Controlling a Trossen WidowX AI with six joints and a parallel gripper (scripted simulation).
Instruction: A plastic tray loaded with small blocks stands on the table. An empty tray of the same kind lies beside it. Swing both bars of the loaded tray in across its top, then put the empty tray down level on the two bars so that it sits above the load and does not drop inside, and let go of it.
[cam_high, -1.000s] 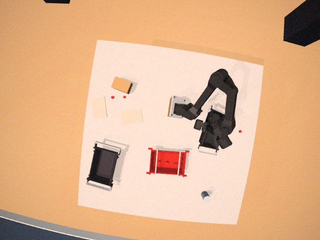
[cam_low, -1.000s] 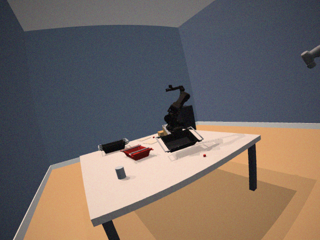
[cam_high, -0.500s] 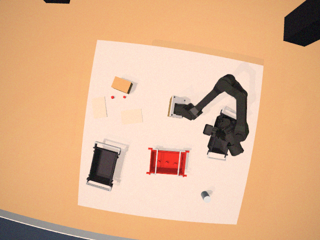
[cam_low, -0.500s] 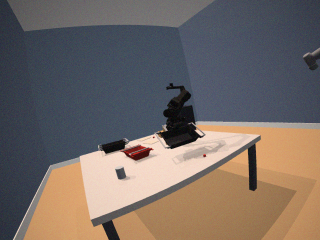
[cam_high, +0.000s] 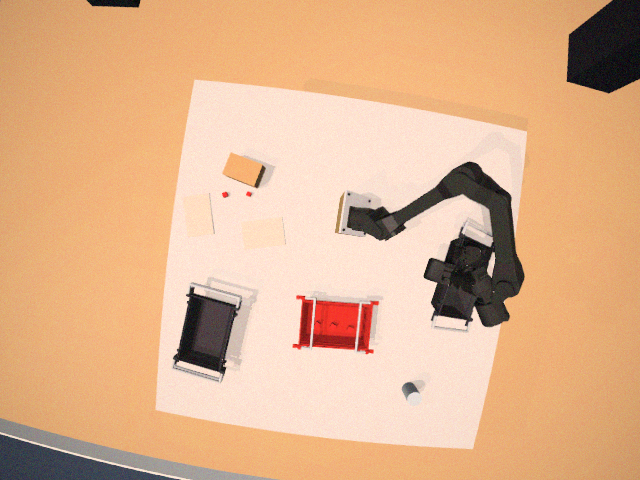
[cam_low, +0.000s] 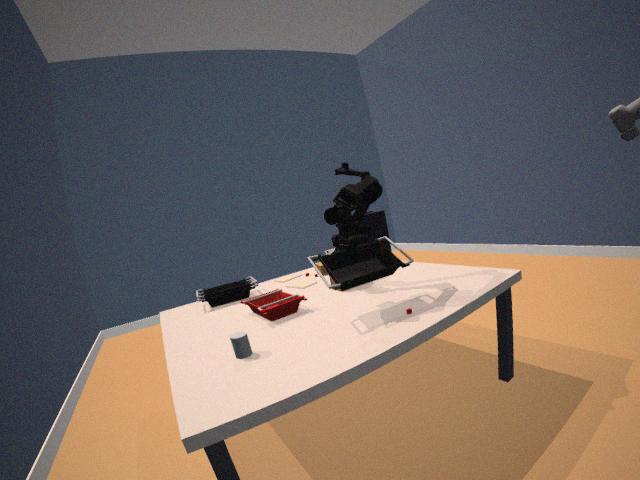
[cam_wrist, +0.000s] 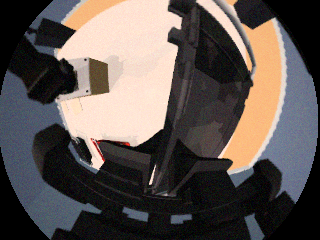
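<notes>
The black tray is 70 mm to the left of my gripper tip and 10 mm ahead of it. The rest, counted from my gripper tip: grey cylinder: 480 mm ahead, 140 mm below, 30 mm to the left; then tan box: 690 mm to the right, 240 mm behind, 150 mm below.
</notes>
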